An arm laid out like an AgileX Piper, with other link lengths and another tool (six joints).
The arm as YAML. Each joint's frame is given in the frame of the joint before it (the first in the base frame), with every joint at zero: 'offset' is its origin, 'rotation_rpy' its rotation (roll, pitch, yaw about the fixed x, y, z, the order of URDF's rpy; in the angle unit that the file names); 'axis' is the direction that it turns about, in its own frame. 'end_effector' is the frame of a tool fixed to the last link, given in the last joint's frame.
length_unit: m
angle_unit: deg
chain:
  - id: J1
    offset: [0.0, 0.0, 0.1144]
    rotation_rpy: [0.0, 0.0, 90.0]
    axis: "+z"
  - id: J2
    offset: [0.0, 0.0, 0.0]
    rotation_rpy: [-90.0, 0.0, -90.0]
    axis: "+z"
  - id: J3
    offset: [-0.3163, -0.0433, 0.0]
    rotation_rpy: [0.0, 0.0, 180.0]
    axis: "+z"
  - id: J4
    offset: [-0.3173, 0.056, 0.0]
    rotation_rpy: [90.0, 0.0, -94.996]
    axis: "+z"
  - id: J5
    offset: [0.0, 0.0, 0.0]
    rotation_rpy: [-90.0, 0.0, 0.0]
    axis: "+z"
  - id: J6
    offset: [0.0, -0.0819, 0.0]
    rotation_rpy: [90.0, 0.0, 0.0]
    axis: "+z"
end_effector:
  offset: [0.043, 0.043, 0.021]
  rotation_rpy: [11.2, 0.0, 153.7]
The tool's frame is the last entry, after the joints.
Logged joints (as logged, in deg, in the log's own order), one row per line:
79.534 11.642 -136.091 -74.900 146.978 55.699
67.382 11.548 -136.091 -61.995 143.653 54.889
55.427 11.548 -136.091 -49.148 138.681 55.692
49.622 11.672 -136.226 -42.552 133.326 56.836
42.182 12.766 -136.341 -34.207 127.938 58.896
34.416 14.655 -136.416 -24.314 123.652 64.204
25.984 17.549 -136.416 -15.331 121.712 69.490
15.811 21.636 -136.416 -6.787 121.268 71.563
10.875 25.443 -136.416 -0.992 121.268 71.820
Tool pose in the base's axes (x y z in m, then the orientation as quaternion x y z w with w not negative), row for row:
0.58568 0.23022 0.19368 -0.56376 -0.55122 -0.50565 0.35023
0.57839 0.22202 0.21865 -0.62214 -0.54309 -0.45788 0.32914
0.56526 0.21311 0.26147 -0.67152 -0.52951 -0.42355 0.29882
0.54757 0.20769 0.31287 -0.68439 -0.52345 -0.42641 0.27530
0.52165 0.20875 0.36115 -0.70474 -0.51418 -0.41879 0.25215
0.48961 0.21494 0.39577 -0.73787 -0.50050 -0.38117 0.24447
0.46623 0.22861 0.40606 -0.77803 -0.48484 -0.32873 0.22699
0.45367 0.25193 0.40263 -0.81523 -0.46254 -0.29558 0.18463
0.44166 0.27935 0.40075 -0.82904 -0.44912 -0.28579 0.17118
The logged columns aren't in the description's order. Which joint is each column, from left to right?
Columns, left to right: J4, J1, J3, J6, J2, J5.
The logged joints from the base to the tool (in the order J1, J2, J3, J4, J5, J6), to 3 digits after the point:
11.642 146.978 -136.091 79.534 55.699 -74.900
11.548 143.653 -136.091 67.382 54.889 -61.995
11.548 138.681 -136.091 55.427 55.692 -49.148
11.672 133.326 -136.226 49.622 56.836 -42.552
12.766 127.938 -136.341 42.182 58.896 -34.207
14.655 123.652 -136.416 34.416 64.204 -24.314
17.549 121.712 -136.416 25.984 69.490 -15.331
21.636 121.268 -136.416 15.811 71.563 -6.787
25.443 121.268 -136.416 10.875 71.820 -0.992

